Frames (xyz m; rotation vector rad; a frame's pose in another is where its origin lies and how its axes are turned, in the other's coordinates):
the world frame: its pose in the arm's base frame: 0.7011 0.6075 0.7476 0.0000 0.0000 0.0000
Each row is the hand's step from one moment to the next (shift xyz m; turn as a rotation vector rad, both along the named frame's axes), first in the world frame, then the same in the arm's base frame.
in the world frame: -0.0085 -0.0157 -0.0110 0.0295 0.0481 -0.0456
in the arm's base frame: -0.0085 -0.0157 -0.0110 0.0295 0.0481 -0.0456
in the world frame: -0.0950 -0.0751 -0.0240 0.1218 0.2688 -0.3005
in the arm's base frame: -0.0950 -0.0751 -0.0240 0.1218 0.2688 -0.3005
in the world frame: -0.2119 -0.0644 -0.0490 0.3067 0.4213 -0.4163
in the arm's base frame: -0.2119 -0.0644 -0.0490 0.3067 0.4213 -0.4163
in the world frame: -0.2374 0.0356 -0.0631 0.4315 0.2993 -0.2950
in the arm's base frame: -0.2374 0.0356 -0.0631 0.4315 0.2993 -0.2950
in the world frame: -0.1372 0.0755 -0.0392 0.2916 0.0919 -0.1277
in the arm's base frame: -0.1372 0.0755 -0.0392 0.2916 0.0919 -0.1277
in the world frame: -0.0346 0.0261 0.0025 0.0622 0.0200 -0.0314
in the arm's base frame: -0.0346 0.0261 0.0025 0.0622 0.0200 -0.0314
